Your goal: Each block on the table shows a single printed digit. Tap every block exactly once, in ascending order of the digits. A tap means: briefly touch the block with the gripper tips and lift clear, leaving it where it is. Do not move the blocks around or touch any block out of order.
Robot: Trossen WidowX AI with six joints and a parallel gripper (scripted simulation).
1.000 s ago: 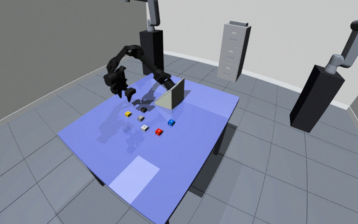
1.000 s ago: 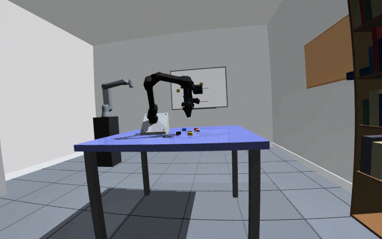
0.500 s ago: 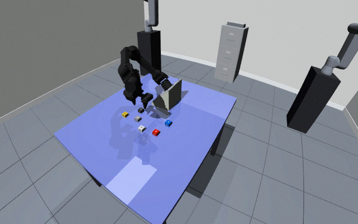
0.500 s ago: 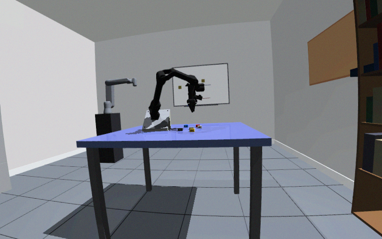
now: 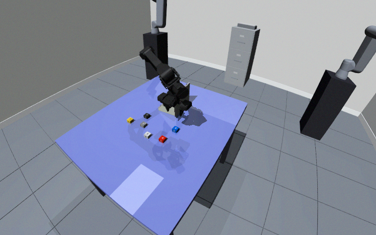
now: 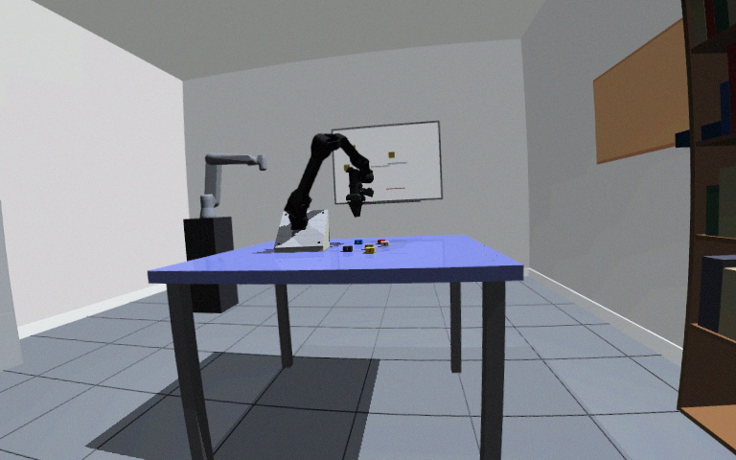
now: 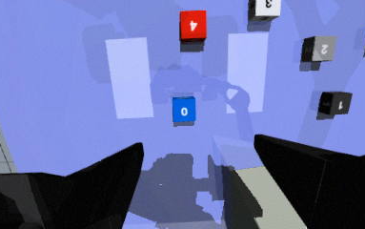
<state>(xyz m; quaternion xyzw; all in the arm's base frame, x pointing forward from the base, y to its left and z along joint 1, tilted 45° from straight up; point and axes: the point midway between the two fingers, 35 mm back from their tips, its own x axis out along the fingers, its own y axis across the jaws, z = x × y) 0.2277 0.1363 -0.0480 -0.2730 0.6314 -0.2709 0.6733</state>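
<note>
Now: the blue block 0 120 mm below my gripper tip and 10 mm to the left of it. From my gripper tip the other things lie so: grey block 2: 190 mm to the right, 120 mm below, 70 mm ahead; then white block 3: 130 mm ahead, 120 mm below, 110 mm to the right; then red block 4: 120 mm below, 110 mm ahead, 10 mm to the right.
</note>
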